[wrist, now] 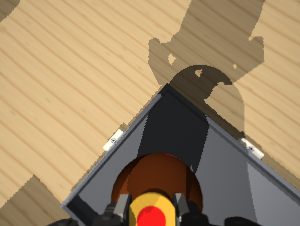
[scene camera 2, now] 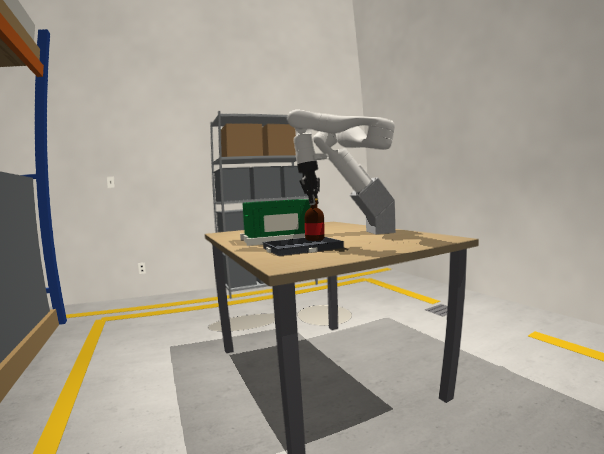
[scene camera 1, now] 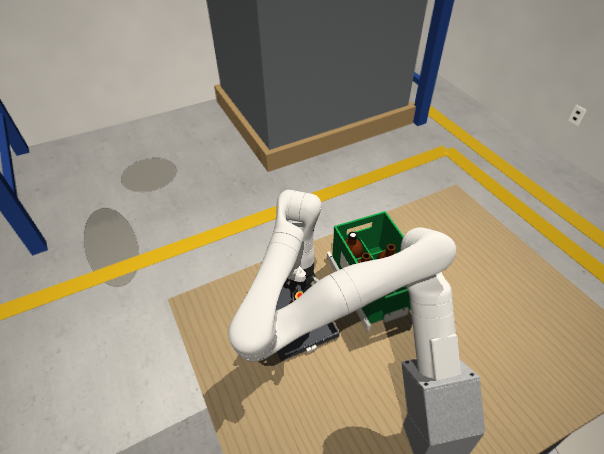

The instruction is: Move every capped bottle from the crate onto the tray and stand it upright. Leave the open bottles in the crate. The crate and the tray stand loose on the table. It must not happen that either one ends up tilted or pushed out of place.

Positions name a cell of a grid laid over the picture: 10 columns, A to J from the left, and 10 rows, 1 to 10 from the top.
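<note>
I can see a grey tray (scene camera 1: E8), (wrist: H8), (scene camera 2: E6). There is a green crate (scene camera 1: G6) as well, though in the wrist view the crate is out of frame.
</note>
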